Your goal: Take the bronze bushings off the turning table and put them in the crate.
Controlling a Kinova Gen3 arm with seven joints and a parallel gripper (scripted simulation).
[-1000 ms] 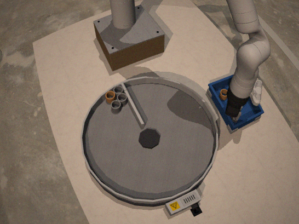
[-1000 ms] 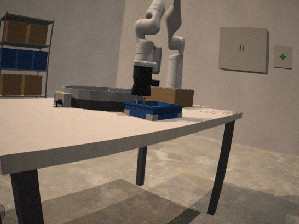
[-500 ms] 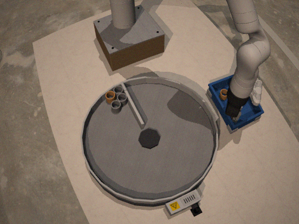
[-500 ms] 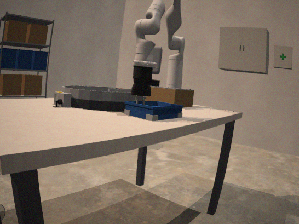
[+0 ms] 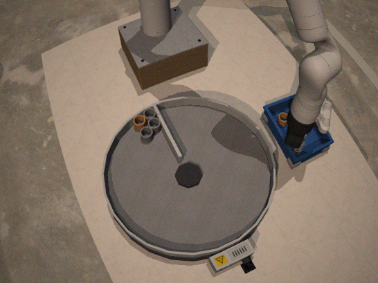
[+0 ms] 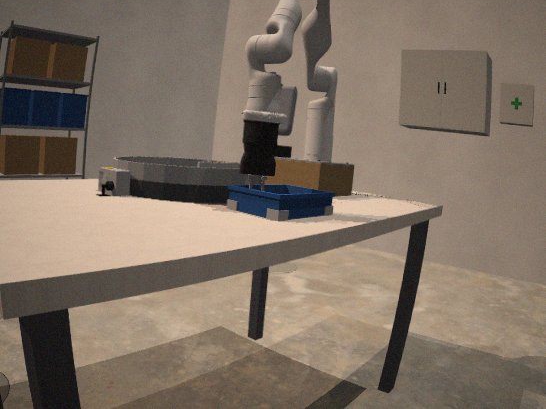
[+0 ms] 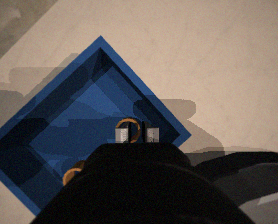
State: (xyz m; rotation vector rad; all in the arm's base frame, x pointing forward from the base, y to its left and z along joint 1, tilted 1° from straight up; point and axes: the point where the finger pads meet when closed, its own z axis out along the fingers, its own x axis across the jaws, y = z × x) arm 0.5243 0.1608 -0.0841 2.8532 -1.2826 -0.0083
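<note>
Now: the blue crate 50 mm behind my hand and 40 mm to the left of it. From my hand the other things lie so: round grey turning table 70 mm behind, 300 mm to the right, 20 mm above.
</note>
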